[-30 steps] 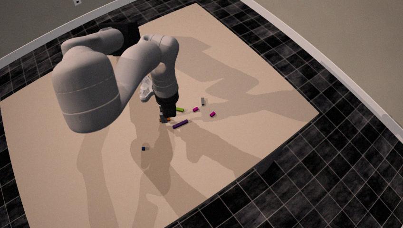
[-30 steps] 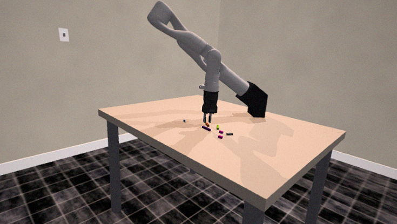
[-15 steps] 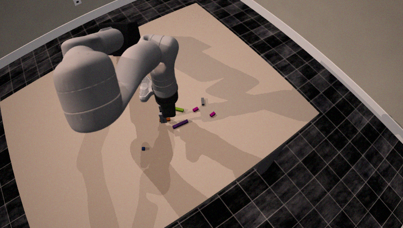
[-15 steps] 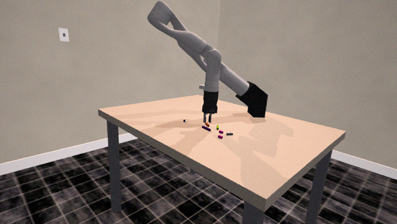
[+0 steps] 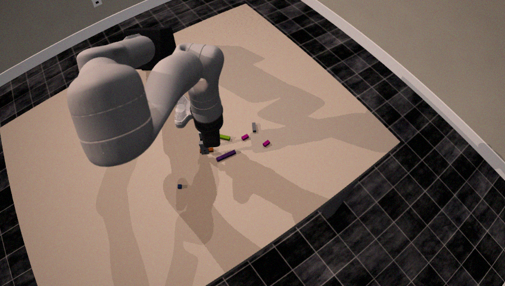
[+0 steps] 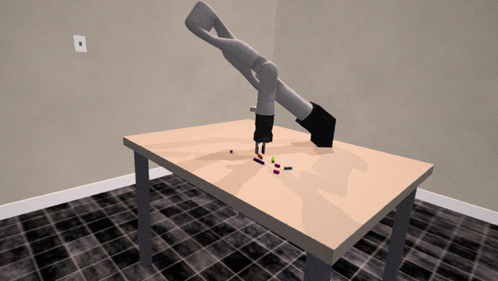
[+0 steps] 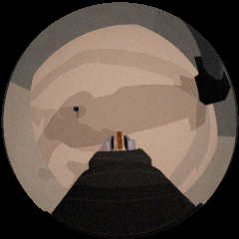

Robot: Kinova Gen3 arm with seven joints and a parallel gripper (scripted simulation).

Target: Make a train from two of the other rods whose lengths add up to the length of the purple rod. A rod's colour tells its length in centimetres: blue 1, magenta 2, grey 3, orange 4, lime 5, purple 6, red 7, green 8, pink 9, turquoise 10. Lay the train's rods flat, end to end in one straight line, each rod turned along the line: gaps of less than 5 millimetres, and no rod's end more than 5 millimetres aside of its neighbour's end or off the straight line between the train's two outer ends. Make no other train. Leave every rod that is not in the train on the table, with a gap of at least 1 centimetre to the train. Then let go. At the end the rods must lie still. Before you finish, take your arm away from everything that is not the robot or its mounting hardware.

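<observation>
My gripper is now 3 cm above the orange rod. The rest, counted from my hand: lime rod 7 cm to the left, 3 cm below, 1 cm ahead; then purple rod 6 cm ahead, 3 cm below, 2 cm to the left; then small blue rod 13 cm to the right, 3 cm below, 1 cm ahead.
</observation>
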